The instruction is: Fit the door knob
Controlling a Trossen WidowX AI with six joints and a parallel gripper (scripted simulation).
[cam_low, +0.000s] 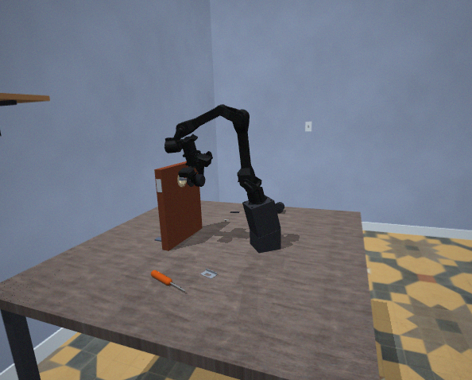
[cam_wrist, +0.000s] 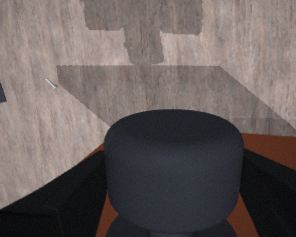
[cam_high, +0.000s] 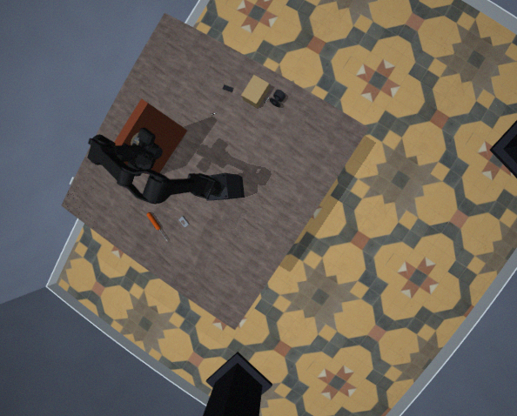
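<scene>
The grey latch lies 11 cm ahead of my hand, 1 cm to the left of it and 2 cm below it. Round my hand: small metal plate: 21 cm behind, 23 cm to the left, 32 cm below; then orange screwdriver: 13 cm behind, 36 cm to the left, 31 cm below; then white latch plate: 9 cm ahead, 16 cm to the left, 2 cm below.
</scene>
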